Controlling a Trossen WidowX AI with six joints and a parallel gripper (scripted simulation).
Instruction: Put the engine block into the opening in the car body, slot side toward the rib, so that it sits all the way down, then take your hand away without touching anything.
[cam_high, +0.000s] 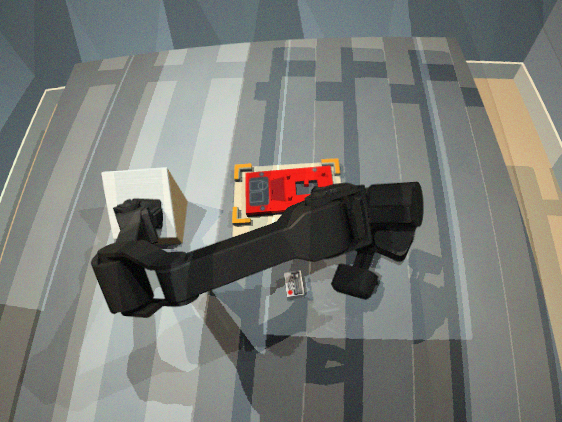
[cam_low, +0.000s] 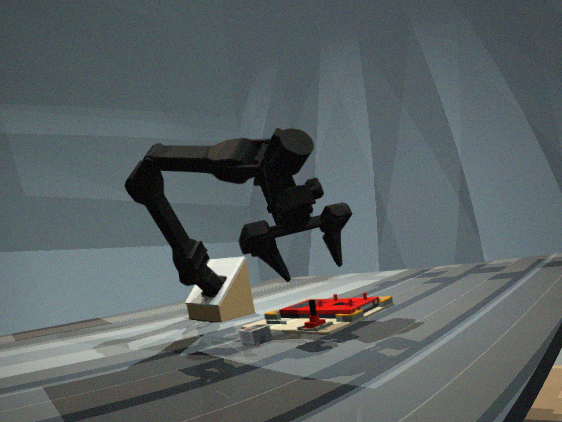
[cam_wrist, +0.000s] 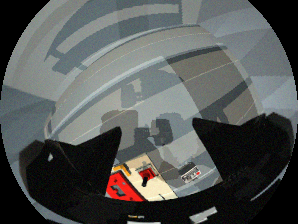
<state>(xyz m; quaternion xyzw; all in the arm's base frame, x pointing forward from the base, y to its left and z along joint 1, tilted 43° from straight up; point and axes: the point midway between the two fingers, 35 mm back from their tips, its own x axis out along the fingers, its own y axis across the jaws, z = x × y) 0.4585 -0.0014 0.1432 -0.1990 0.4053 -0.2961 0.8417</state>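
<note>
Right now the grey engine block is 16 cm behind my gripper tip, 12 cm below it and 2 cm to the right of it.
</note>
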